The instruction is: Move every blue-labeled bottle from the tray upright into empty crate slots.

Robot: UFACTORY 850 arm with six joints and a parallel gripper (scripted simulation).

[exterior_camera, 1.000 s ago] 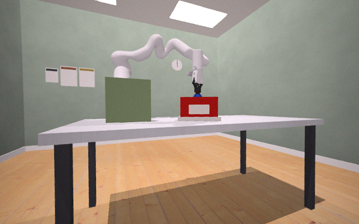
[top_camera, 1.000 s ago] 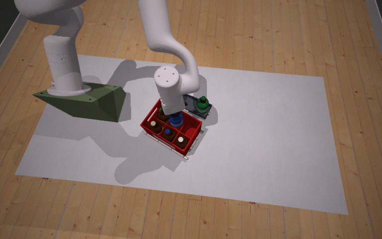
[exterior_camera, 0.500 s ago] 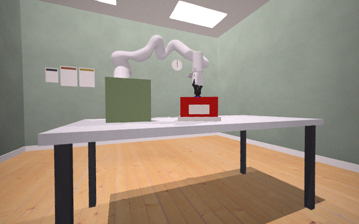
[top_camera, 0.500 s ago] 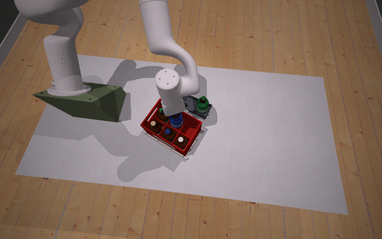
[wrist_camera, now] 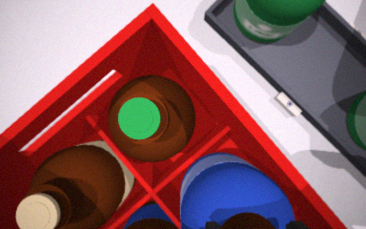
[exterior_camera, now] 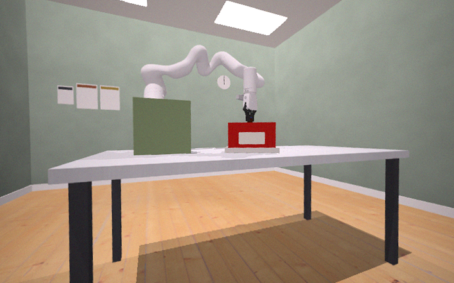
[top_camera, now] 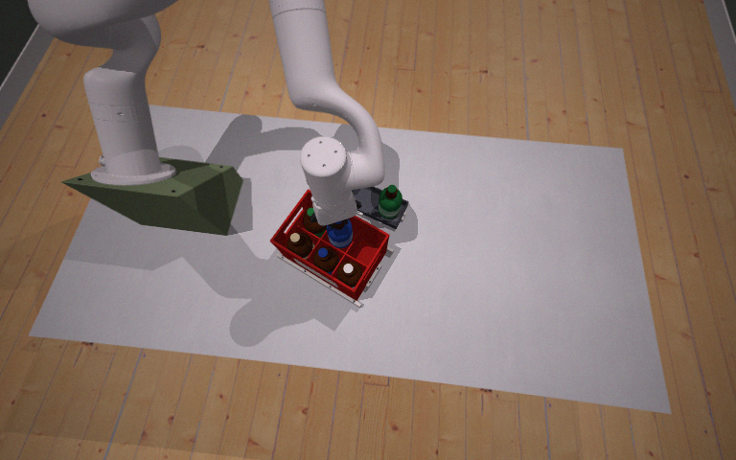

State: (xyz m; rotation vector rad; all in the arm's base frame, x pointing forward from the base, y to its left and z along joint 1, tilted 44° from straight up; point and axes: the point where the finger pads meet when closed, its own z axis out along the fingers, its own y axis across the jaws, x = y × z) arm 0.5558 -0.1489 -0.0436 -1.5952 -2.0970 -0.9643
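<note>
The blue-labeled bottle is 70 mm below my hand. Round my hand: red crate 130 mm below, 40 mm to the right, 20 mm behind; green bottle 200 mm to the left, 130 mm below, 10 mm behind; dark tray 200 mm below, 150 mm to the left, 70 mm ahead.
</note>
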